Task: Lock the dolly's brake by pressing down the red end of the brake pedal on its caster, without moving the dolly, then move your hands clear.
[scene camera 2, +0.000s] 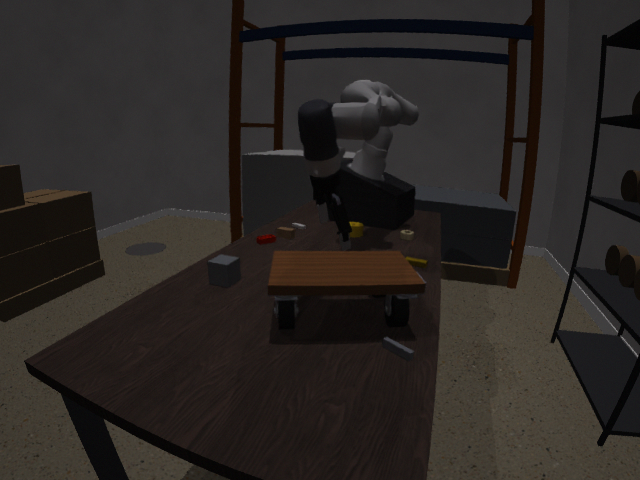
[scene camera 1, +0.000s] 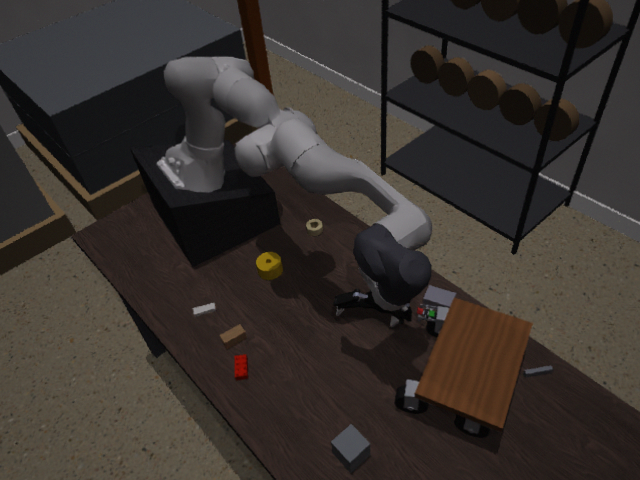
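Note:
The dolly [scene camera 1: 475, 359] [scene camera 2: 343, 271] has a brown wooden deck and stands on its casters on the table. In scene camera 1 the brake pedal's red end [scene camera 1: 420, 311] and green end [scene camera 1: 432, 313] show at the caster by the deck's upper left corner. Whether the pedal is tilted is too small to tell. My gripper [scene camera 1: 366, 316] is open and empty, with its fingers spread above the table, left of the pedal and apart from it. In scene camera 2 the gripper shows edge-on behind the deck, and the deck hides the pedal.
A grey cube [scene camera 1: 351, 447] [scene camera 2: 224, 270] stands off the dolly's left side. A grey bar [scene camera 1: 538, 370] [scene camera 2: 398, 348] lies near its far side. A grey-violet block [scene camera 1: 439, 297] is close behind the pedal. A yellow cylinder [scene camera 1: 269, 265] and a cream ring [scene camera 1: 308, 229] are nearer the robot base.

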